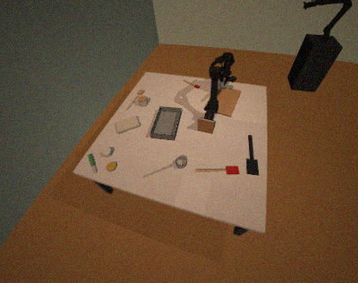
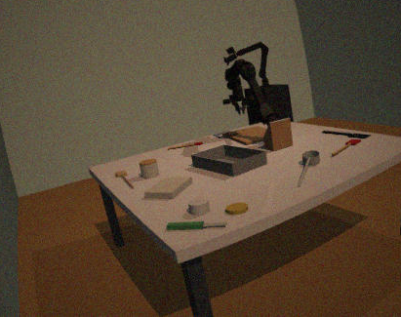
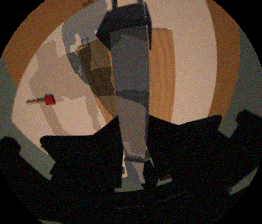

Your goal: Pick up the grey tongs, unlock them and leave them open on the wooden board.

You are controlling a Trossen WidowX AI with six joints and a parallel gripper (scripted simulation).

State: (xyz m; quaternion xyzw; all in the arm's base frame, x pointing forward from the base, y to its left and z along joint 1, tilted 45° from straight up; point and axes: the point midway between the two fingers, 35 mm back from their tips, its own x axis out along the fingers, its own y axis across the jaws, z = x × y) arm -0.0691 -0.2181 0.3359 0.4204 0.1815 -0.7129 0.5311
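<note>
Now: the wooden board 12 cm below my gripper tip, 5 cm to the left of it and 2 cm behind it. From my gripper tip the other things lie so: red-tipped stick (29 cm ahead, 14 cm to the right, 12 cm below); black spatula (60 cm to the left, 25 cm behind, 13 cm below); grey roasting tin (41 cm to the left, 41 cm ahead, 10 cm below).
</note>
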